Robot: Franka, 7 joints.
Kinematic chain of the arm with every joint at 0, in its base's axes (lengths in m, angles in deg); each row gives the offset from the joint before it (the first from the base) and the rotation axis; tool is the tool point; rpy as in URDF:
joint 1: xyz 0 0 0.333 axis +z
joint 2: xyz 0 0 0 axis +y
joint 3: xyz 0 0 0.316 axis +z
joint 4: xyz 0.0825 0 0 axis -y
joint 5: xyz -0.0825 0 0.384 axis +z
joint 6: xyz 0 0 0 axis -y
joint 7: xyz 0.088 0 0 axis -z
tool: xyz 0 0 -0.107 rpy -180 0 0
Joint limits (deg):
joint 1: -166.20..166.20
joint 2: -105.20..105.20
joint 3: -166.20..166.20
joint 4: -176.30..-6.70
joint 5: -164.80..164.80
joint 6: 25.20..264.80
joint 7: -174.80..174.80
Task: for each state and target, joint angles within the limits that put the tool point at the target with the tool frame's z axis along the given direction. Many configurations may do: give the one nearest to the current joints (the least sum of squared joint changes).
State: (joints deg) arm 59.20 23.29 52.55 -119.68 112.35 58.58 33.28
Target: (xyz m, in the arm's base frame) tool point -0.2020 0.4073 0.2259 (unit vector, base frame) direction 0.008 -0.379 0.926
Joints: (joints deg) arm 65.63 60.74 39.78 -114.89 66.22 32.95 33.28
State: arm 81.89 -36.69 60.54 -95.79 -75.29 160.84 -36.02
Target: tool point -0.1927 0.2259 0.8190 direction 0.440 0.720 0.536
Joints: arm 70.45 -62.35 25.33 -123.89 -88.95 148.38 -36.02
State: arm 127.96 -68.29 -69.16 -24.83 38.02 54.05 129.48
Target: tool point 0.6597 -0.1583 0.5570 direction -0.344 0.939 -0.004
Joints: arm 129.07 -71.26 -90.74 -45.18 19.43 66.14 129.48
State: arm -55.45 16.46 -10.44 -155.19 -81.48 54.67 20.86
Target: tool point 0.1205 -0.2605 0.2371 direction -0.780 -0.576 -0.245
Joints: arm -42.04 -11.85 -5.50 -167.95 -79.12 99.49 20.86
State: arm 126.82 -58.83 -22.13 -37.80 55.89 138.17 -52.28
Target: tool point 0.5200 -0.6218 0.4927 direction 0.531 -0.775 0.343
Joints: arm 124.54 -78.83 -17.07 -7.01 61.77 176.93 -52.28
